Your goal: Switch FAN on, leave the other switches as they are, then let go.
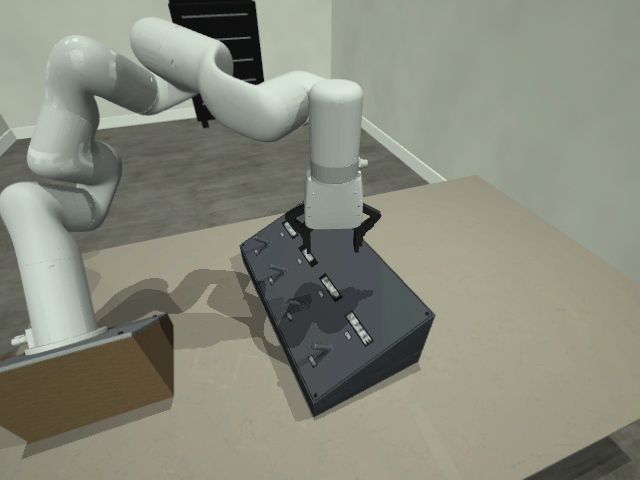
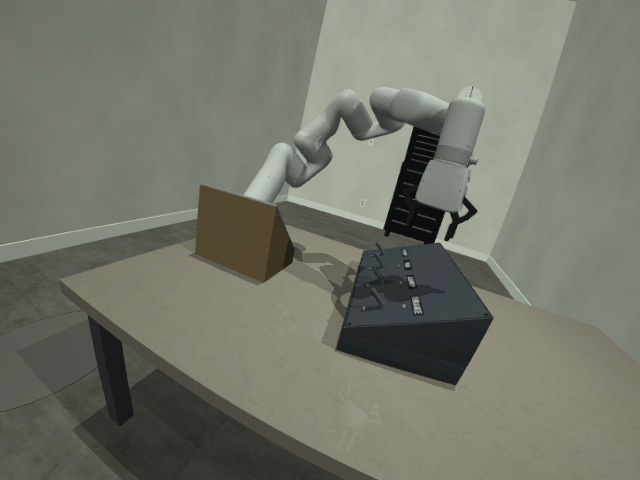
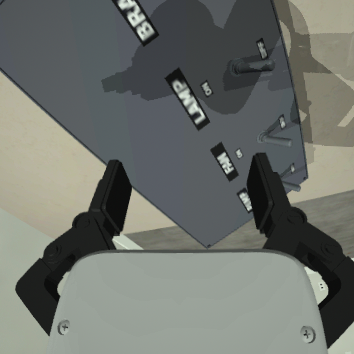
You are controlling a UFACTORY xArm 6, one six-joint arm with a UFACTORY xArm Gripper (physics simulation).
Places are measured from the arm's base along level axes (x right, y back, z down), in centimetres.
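Pixels of known places: gripper, fingertip midpoint: [image 1: 332, 248] [image 2: 427, 233] [image 3: 186, 170]; arm's base, link origin: [image 1: 69, 342] [image 2: 245, 218].
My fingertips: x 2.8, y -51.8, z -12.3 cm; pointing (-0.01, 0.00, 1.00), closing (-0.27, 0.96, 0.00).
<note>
Ahead of a thing's pixels: the offset from my fingertips to its top centre. Level surfaces: height alone.
The dark sloped switch box [image 1: 385, 289] [image 2: 444, 279] [image 3: 150, 150] stands on the table. Its FAN label {dx -13.7, dy +1.6, dz +12.9 cm} [image 1: 308, 255] [image 2: 407, 265] [image 3: 224, 161] is between PUMP and LAMP. The FAN lever {dx -12.4, dy +9.8, dz +12.3 cm} [image 1: 279, 269] [image 2: 378, 260] [image 3: 276, 139] leans to the OFF side, toward the box's low edge. The LAMP lever {dx -0.5, dy +7.8, dz +12.3 cm} [image 1: 296, 303] [image 3: 254, 66], BRAKE lever {dx +11.3, dy +5.8, dz +12.3 cm} [image 1: 322, 347] and PUMP lever {dx -24.2, dy +11.7, dz +12.3 cm} [image 1: 262, 242] [image 3: 291, 186] lean the same way. My gripper [image 1: 332, 251] [image 2: 429, 231] [image 3: 186, 170] is open and empty, pointing down above the box's far part, off to the label side of the FAN lever.
A wooden wedge-shaped stand [image 1: 87, 387] [image 2: 235, 232] carries the arm's base on the table {dz +25.1 cm} [image 1: 516, 310] [image 2: 258, 330], apart from the switch box. A black drawer cabinet [image 1: 248, 49] [image 2: 400, 206] stands on the floor behind the table. The arm's shadow falls across the box and its levers.
</note>
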